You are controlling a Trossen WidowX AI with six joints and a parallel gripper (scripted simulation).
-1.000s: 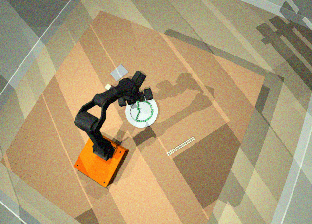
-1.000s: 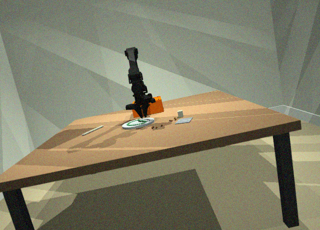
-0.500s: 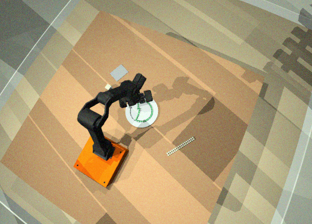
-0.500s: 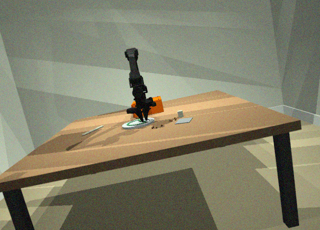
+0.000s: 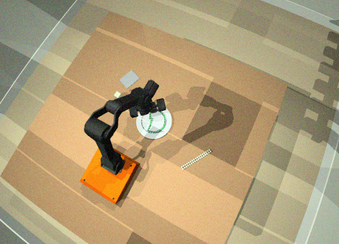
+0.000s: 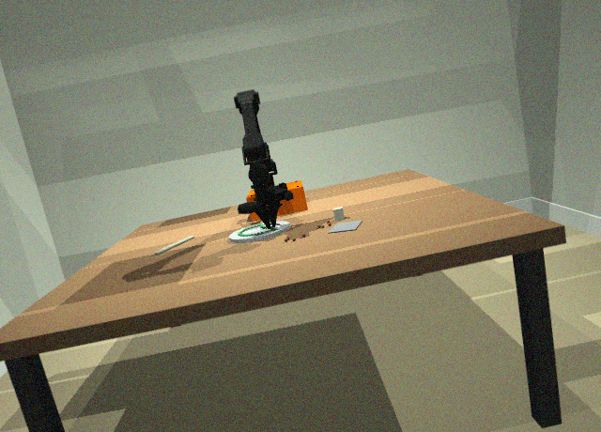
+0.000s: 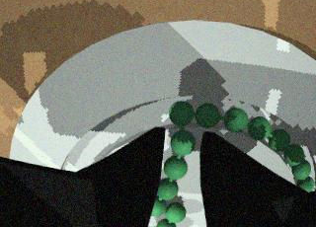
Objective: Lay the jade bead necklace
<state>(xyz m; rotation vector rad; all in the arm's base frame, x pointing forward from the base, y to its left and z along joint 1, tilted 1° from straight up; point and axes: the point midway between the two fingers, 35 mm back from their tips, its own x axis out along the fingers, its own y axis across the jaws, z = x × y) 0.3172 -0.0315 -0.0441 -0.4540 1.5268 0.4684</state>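
The round bead board lies 4 cm to the right of my gripper tip, 4 cm behind it and 1 cm below it. Round my gripper tip: grey flat plate 21 cm to the left, 15 cm ahead, 1 cm below; then small white cube 22 cm to the left, 3 cm ahead.
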